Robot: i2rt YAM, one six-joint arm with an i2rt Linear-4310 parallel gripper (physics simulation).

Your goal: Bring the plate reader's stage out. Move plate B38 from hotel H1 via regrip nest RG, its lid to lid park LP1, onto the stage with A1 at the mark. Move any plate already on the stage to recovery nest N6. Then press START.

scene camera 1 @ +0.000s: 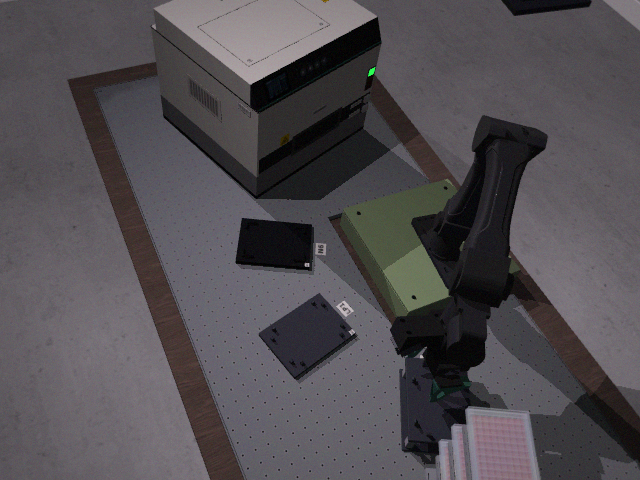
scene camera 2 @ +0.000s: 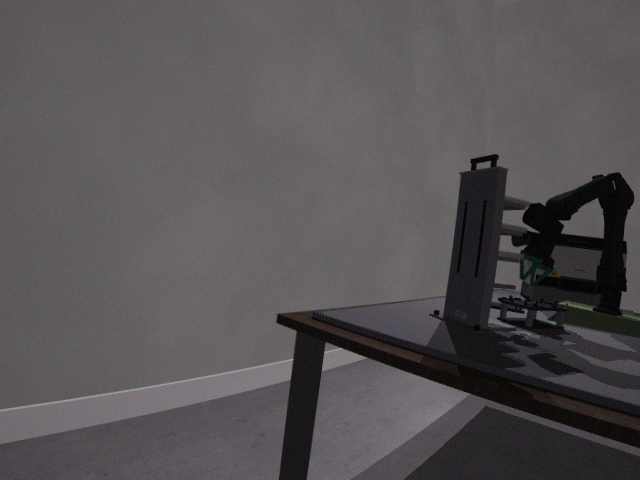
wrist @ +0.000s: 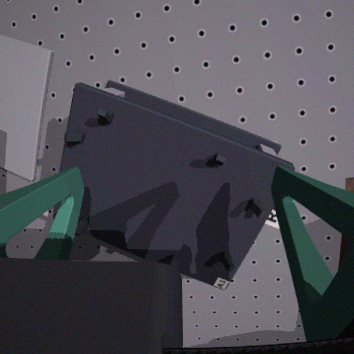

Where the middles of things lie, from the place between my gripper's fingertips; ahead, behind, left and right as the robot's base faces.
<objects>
Right now the nest plate [scene camera 1: 437, 418] is 60 mm below my hand, 40 mm behind it and 30 mm to the left of it. From my hand the other things lie so: LP1 pad [scene camera 1: 300, 339] 190 mm to the right, 140 mm ahead, 110 mm below.
</objects>
